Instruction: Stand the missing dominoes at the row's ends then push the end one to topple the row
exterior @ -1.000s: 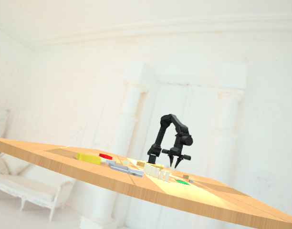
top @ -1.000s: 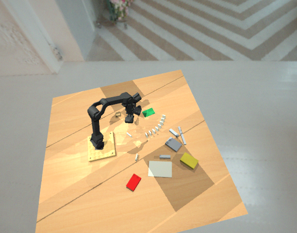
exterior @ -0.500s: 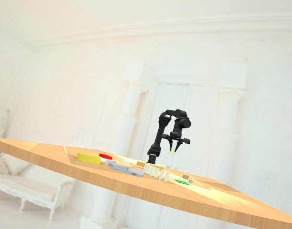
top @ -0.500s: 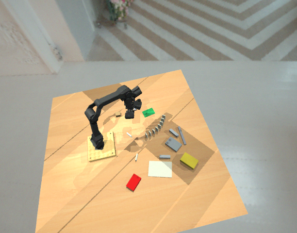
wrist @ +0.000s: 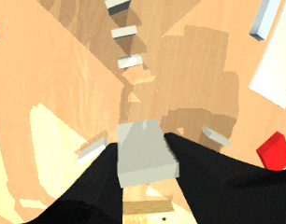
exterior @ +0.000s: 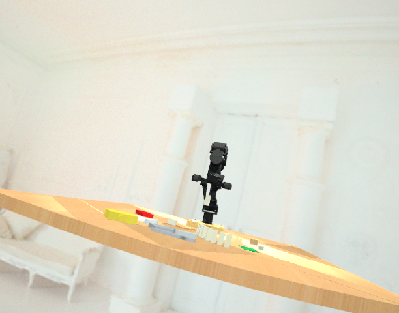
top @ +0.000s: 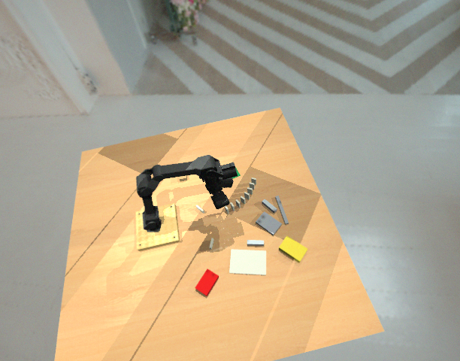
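My gripper tip is 24 cm to the right of the green tile, 16 cm above it and 5 cm short of it. From my gripper tip the other things lie so: light grey piece 16 cm to the right, 16 cm ahead, 15 cm below; white sheet 25 cm to the right, 15 cm below, 13 cm ahead; grey plate 23 cm ahead, 15 cm below, 7 cm to the right.
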